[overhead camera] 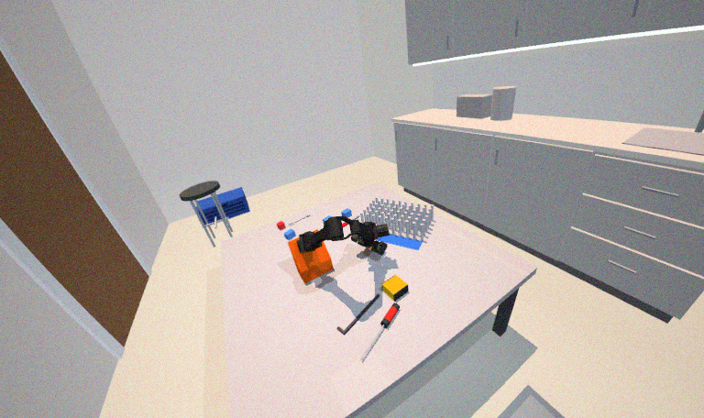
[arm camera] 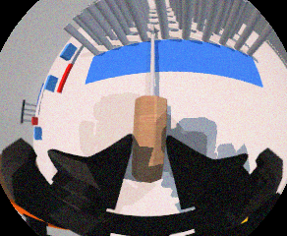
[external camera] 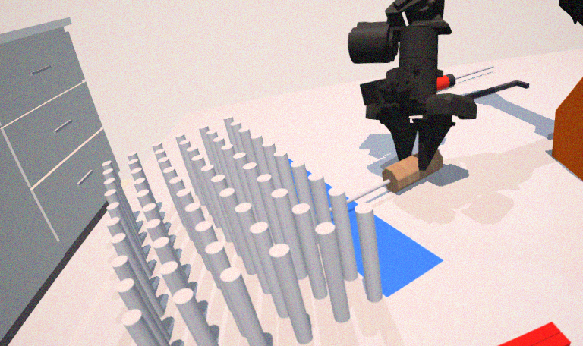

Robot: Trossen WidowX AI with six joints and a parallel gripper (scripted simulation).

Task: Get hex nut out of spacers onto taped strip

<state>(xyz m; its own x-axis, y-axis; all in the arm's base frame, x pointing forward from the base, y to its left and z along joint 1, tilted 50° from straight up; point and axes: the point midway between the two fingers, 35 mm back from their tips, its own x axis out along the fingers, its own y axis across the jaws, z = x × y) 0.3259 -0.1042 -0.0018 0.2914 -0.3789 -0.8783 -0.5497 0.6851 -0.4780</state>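
My gripper tip is 14 cm short of the blue taped strip, 4 cm to the right of it and 2 cm above it. From my gripper tip the other things lie so: red flat tool 33 cm to the left, 2 cm ahead, 1 cm below; red cube 57 cm to the left, 39 cm behind; yellow box 30 cm to the right, 4 cm behind.
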